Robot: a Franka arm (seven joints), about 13 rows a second.
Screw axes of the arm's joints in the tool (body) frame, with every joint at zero. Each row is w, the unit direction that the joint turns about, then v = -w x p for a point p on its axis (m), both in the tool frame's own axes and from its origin. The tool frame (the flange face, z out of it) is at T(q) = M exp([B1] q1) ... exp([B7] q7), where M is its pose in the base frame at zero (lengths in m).
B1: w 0 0 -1 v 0 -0.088 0
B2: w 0 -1 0 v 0.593 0 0.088
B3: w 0 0 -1 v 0 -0.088 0
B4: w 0 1 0 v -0.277 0 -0.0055
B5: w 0 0 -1 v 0 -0.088 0
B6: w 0 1 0 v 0.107 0 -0.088
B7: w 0 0 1 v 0 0 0
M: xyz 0.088 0 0.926 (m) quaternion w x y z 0 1 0 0
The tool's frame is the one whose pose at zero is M.
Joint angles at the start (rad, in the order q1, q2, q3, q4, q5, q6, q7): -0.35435 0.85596 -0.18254 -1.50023 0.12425 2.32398 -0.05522
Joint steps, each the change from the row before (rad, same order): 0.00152 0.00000 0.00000 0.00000 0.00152 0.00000 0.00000; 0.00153 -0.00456 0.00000 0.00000 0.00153 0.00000 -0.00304; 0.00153 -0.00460 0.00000 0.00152 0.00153 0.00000 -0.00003; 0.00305 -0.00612 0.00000 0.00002 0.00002 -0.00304 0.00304; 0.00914 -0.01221 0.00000 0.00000 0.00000 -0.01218 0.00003; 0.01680 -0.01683 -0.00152 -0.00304 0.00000 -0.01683 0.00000; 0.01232 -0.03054 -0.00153 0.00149 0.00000 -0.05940 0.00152; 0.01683 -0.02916 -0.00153 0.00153 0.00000 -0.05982 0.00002
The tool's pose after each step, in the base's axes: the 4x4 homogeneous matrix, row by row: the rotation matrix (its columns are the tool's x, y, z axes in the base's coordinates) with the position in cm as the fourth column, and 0 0 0 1 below. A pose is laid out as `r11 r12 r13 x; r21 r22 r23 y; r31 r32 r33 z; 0 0 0 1`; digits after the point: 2 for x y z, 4 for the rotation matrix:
0.8741 -0.4843 -0.0386 62.10; -0.4855 -0.8737 -0.0318 -34.20; -0.0183 0.0465 -0.9988 16.22; 0 0 0 1
0.8758 -0.4814 -0.0337 62.23; -0.4824 -0.8753 -0.0324 -34.13; -0.0138 0.0446 -0.9989 16.54; 0 0 0 1
0.8762 -0.4811 -0.0274 62.40; -0.4818 -0.8756 -0.0338 -34.07; -0.0077 0.0428 -0.9991 16.92; 0 0 0 1
0.8762 -0.4813 -0.0241 62.57; -0.4819 -0.8755 -0.0344 -33.90; -0.0045 0.0417 -0.9991 17.33; 0 0 0 1
0.8803 -0.4738 -0.0226 62.94; -0.4743 -0.8797 -0.0323 -33.33; -0.0046 0.0391 -0.9992 18.08; 0 0 0 1
0.8872 -0.4608 -0.0237 63.44; -0.4613 -0.8868 -0.0291 -32.31; -0.0076 0.0367 -0.9993 19.00; 0 0 0 1
0.8904 -0.4531 -0.0447 63.66; -0.4539 -0.8910 -0.0106 -31.44; -0.0350 0.0297 -0.9989 20.71; 0 0 0 1
0.8956 -0.4398 -0.0677 63.93; -0.4403 -0.8978 0.0079 -30.24; -0.0643 0.0228 -0.9977 22.34; 0 0 0 1

